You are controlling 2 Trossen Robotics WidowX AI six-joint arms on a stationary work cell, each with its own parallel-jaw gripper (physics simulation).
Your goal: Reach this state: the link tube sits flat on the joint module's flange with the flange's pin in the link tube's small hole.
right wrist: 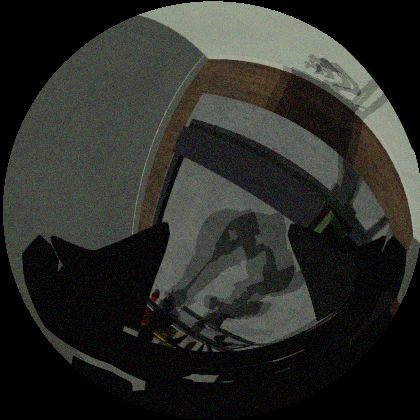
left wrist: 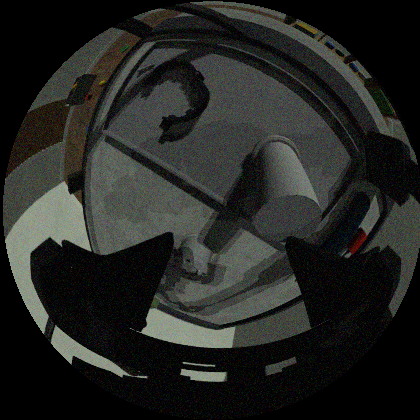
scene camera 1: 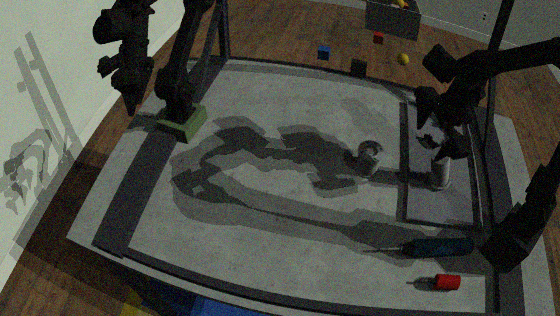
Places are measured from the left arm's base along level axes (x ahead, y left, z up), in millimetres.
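Where they show: left gripper, fingertip midpoint: (right wrist: 195, 338) (left wrist: 232, 241) (scene camera 1: 426, 144); right gripper, fingertip midpoint: (right wrist: 231, 229) (scene camera 1: 135, 109); left arm's base, link origin: (right wrist: 154, 324) (scene camera 1: 523, 227); right arm's base, link origin: (scene camera 1: 180, 114).
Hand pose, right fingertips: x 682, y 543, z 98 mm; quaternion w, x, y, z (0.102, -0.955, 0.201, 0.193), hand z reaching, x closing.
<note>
Things, the pixels of their top centre, and the offset from my right fingertips. "pt": a spot on its surface instead.
- link tube, top centre: (left wrist: 305, 206) (scene camera 1: 447, 152) (right wrist: 187, 339) dx -410, dy -537, dz -96 mm
- joint module, top centre: (left wrist: 187, 271) (scene camera 1: 371, 149) (right wrist: 210, 327) dx -263, dy -424, dz -149 mm
- tray's rim, surface spot: (left wrist: 165, 170) pt dx -264, dy -571, dz -213 mm
- dark curved piece, surface spot: (left wrist: 198, 95) pt dx -353, dy -651, dz -187 mm
- blue screwdriver, surface spot: (scene camera 1: 440, 247) pt dx -551, dy -389, dz -175 mm
- red cylinder, top centre: (scene camera 1: 442, 278) (left wrist: 354, 251) dx -607, dy -342, dz -179 mm
- green block, top centre: (right wrist: 326, 244) (scene camera 1: 180, 114) dx +116, dy -130, dz -170 mm
The link tube (scene camera 1: 441, 172) (left wrist: 294, 175), a pale grey tube with a wider ring at its foot, stands upright in the shallow tray at the right of the scene view, apart from the joint module. The joint module (scene camera 1: 369, 164) (left wrist: 196, 257), a short grey cylinder, stands left of the tray, partly in shadow; its pin cannot be made out. My left gripper (scene camera 1: 431, 142) (left wrist: 232, 241) is open and empty, above the tray near the tube. My right gripper (scene camera 1: 131, 112) (right wrist: 231, 229) is open and empty, raised at the upper left.
The tray's rim (scene camera 1: 402, 170) (left wrist: 165, 170) lies between module and tube. A dark curved piece (left wrist: 197, 95) lies in the tray. A blue screwdriver (scene camera 1: 440, 247) and a red cylinder (scene camera 1: 446, 282) with a thin shaft lie at the lower right. A green block (scene camera 1: 197, 122) is at the upper left.
</note>
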